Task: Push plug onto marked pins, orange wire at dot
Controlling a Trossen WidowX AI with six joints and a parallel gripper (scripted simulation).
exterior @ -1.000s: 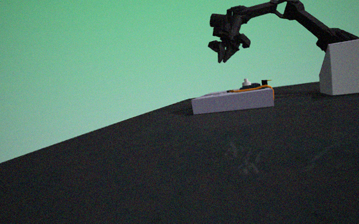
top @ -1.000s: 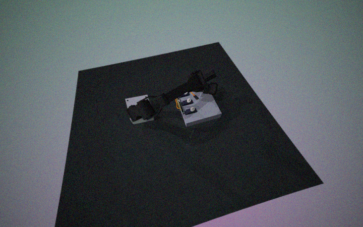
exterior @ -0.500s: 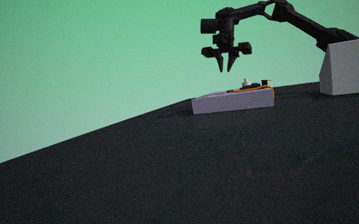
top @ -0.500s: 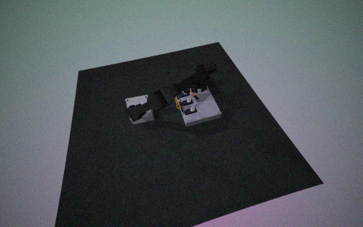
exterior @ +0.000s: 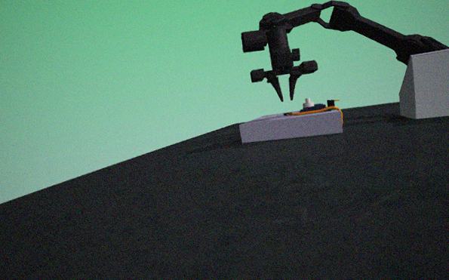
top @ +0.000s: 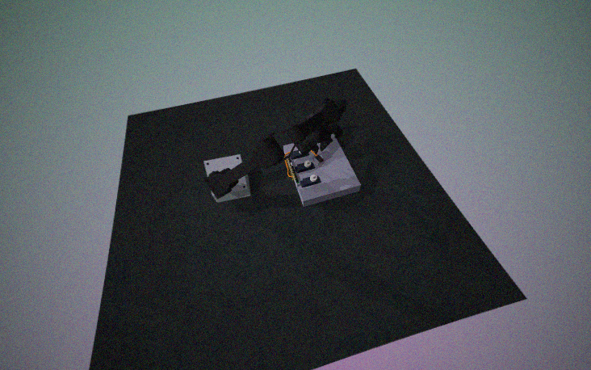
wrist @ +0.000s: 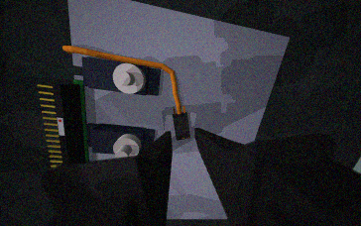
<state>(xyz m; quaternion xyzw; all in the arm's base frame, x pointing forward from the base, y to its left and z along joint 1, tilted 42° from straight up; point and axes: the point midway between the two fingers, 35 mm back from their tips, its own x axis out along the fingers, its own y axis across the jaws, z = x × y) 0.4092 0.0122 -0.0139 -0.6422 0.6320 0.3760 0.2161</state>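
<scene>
The grey printed holder lies 4 cm ahead of my gripper tip, 3 cm to the right of it and 6 cm below it. The rest, counted from my gripper tip: servo motor 7 cm behind, 3 cm to the right, 4 cm below; coloured band 12 cm behind, 1 cm to the right, 2 cm below; green board strip 12 cm behind, 3 cm to the right, 4 cm below.
</scene>
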